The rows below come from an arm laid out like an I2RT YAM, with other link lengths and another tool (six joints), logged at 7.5 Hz.
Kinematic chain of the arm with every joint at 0, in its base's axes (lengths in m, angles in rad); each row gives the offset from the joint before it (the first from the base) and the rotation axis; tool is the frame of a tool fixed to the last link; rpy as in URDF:
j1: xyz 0 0 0.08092 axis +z
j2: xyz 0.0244 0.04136 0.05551 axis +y
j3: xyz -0.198 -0.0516 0 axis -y
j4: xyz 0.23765 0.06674 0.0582 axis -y
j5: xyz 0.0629 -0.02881 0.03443 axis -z
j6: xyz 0.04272 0 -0.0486 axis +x
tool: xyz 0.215 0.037 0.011 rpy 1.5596 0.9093 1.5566
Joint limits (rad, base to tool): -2.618..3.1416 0..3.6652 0..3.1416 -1.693..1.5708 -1.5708..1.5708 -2.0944..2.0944
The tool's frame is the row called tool.
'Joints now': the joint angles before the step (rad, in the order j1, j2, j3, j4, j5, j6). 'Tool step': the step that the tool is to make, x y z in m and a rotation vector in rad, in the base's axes. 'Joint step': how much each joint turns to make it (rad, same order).
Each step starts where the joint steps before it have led.
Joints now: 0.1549, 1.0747, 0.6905, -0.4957, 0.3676, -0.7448
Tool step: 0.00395, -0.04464, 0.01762, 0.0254, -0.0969, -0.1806
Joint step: -0.1010, -0.0992, -0.0530, 0.0243, 0.0416, 0.0752
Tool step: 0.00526, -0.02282, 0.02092, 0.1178, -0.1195, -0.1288
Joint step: -0.1214, -0.1132, -0.0395, 0.0098, -0.0768, 0.0972
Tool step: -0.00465, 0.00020, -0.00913, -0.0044, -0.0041, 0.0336
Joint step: -0.0329, -0.0596, -0.0716, 0.0313, -0.0475, -0.0490
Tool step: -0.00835, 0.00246, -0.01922, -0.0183, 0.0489, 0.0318
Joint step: -0.0004, 0.0089, -0.0374, 0.0107, -0.0088, -0.0402
